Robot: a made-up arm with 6 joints.
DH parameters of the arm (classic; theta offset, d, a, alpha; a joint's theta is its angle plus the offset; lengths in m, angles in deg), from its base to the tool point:
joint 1: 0 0.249 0 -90
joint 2: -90 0 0.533 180
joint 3: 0 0 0 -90
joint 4: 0 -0.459 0 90
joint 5: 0 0.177 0 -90
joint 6: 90 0 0 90
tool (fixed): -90 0 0 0
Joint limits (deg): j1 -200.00..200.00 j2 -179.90..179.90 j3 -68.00..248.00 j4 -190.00..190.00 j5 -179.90..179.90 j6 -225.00..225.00
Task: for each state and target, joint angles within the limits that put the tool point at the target. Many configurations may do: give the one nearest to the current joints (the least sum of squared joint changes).
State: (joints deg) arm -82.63 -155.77 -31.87 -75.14 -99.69 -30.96
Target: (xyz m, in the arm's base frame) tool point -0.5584 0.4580 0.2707
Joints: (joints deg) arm -46.53 -130.69 17.91 -59.39 -99.69 -30.96
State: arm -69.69 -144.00 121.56 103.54 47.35 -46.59
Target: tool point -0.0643 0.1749 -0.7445
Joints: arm -63.41 -160.37 87.96 96.74 47.35 -46.59
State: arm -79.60 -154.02 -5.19 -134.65 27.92 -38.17
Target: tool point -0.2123 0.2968 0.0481
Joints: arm -42.77 -179.78 -23.52 -114.60 27.92 -38.17
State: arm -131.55 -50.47 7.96 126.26 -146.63 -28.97
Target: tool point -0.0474 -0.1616 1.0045
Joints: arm -140.54 -28.02 -9.89 122.33 -146.63 -28.97
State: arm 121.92 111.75 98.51 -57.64 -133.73 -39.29
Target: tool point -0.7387 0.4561 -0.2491
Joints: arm 153.51 108.88 85.83 -63.61 -133.73 -39.29
